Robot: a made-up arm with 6 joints.
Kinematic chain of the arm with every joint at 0, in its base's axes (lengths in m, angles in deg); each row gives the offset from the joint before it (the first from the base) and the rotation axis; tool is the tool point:
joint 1: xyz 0 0 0.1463 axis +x
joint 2: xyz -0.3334 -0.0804 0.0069 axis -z
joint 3: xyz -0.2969 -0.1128 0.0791 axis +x
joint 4: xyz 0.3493 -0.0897 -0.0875 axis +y
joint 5: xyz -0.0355 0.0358 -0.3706 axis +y
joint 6: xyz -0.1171 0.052 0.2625 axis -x
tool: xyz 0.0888 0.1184 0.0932
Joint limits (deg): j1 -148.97..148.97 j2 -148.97..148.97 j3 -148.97..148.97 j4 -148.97..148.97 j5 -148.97..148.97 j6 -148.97..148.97
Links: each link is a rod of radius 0.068 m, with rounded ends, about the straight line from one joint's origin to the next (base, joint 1, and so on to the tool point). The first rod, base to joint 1, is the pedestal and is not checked.
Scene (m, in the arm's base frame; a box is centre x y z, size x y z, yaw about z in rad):
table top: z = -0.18
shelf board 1: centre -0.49 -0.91 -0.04 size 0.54 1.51 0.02 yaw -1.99
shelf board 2: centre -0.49 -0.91 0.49 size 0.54 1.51 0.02 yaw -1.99
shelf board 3: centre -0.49 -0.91 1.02 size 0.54 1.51 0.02 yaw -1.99
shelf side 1: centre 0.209 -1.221 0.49 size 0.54 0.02 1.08 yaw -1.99
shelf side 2: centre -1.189 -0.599 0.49 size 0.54 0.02 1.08 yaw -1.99
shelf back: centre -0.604 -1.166 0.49 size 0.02 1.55 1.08 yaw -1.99
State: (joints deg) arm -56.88 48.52 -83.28 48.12 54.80 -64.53
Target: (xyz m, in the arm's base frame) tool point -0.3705 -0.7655 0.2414
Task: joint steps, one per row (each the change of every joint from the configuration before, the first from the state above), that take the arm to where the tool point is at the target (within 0.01 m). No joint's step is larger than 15 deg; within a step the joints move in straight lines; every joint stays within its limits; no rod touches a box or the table.
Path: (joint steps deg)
1: 14.27 -12.17 12.21 3.20 2.91 4.49
2: 14.27 -12.17 12.22 3.21 2.91 4.49
3: 14.27 -12.16 12.21 3.20 2.90 4.49
4: -1.03 4.29 -10.17 -13.83 13.54 -3.74
5: -1.03 4.28 -10.16 -13.84 13.54 -3.74

